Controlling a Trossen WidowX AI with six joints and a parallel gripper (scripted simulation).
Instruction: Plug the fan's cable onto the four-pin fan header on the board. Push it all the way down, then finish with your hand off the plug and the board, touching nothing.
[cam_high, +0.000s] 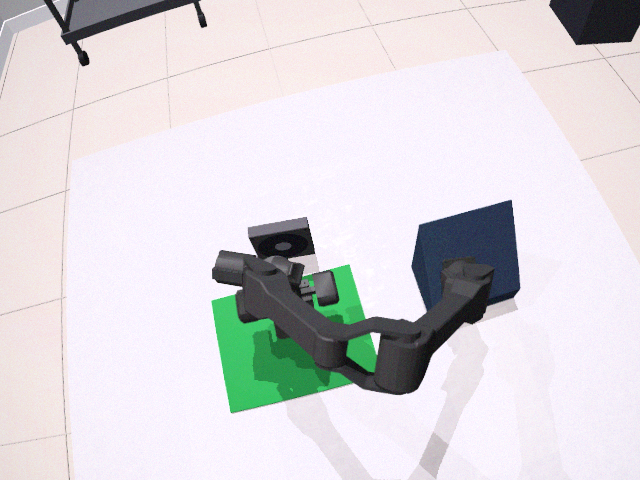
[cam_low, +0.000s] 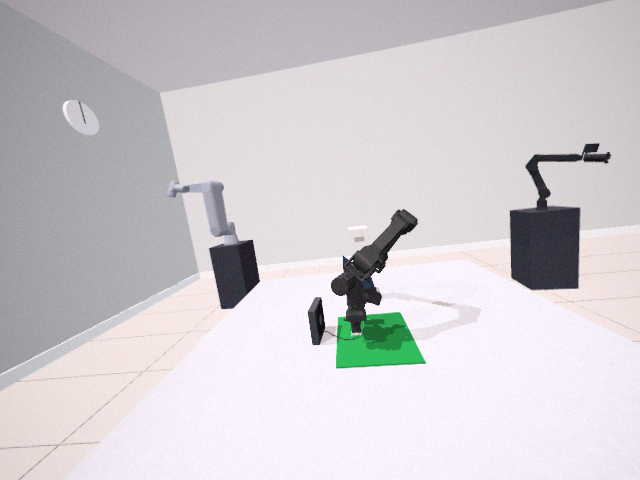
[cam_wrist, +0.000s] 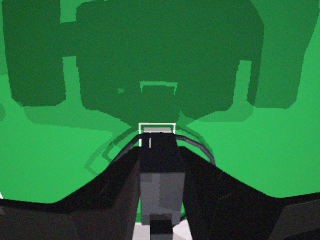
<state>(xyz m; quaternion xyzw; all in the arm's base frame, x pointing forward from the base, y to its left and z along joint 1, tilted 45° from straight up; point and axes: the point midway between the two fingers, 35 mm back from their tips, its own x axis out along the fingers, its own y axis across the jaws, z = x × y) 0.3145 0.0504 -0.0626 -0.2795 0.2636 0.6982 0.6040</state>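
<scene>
My gripper tip is 1 cm to the left of the dark plug and 1 cm below it. Round my gripper tip: white four-pin header (2 cm below, 1 cm to the right); then black fan (13 cm to the right, 4 cm above); then green board (5 cm to the left, 4 cm below, 1 cm ahead).
</scene>
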